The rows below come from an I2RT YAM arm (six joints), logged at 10 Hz.
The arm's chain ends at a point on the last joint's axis. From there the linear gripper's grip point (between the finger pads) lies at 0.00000 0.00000 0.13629 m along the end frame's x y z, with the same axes.
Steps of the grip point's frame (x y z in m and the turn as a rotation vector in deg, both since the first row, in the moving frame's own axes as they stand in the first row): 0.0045 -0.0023 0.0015 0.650 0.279 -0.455; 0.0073 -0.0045 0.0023 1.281 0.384 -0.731; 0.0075 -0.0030 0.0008 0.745 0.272 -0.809; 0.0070 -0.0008 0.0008 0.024 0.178 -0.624; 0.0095 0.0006 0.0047 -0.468 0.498 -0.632; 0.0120 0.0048 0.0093 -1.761 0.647 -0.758; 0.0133 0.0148 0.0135 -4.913 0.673 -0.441; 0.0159 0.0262 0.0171 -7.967 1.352 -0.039; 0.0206 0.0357 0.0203 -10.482 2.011 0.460; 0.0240 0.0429 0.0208 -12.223 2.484 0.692
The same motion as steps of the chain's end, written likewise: 0.0038 -0.0008 0.0015 0.650 0.279 -0.455; 0.0064 -0.0014 0.0023 1.281 0.384 -0.731; 0.0069 -0.0012 0.0008 0.745 0.272 -0.809; 0.0066 -0.0007 0.0008 0.024 0.178 -0.624; 0.0083 -0.0005 0.0047 -0.468 0.498 -0.632; 0.0104 0.0006 0.0094 -1.761 0.647 -0.758; 0.0117 0.0031 0.0140 -4.913 0.673 -0.441; 0.0127 0.0073 0.0185 -7.967 1.352 -0.039; 0.0159 0.0109 0.0227 -10.482 2.011 0.460; 0.0183 0.0140 0.0240 -12.223 2.484 0.692
